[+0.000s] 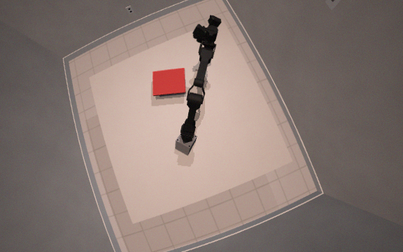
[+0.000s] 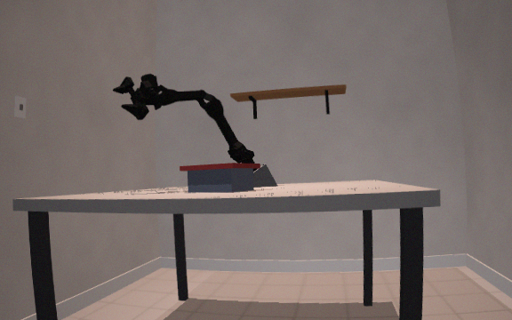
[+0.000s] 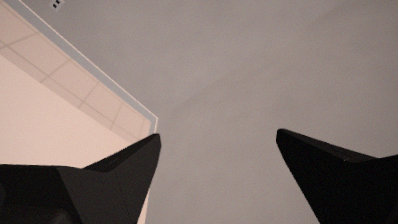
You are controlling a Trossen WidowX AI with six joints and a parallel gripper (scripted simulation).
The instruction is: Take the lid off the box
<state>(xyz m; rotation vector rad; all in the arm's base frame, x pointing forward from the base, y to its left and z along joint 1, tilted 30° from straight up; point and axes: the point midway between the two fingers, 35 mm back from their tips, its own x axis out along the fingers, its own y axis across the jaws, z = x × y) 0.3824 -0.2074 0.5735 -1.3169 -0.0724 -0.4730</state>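
The red lid is 70 mm behind my hand, 360 mm to the left of it and 280 mm below it. From my hand the other things lie so: storage box 70 mm behind, 360 mm to the left, 330 mm below.
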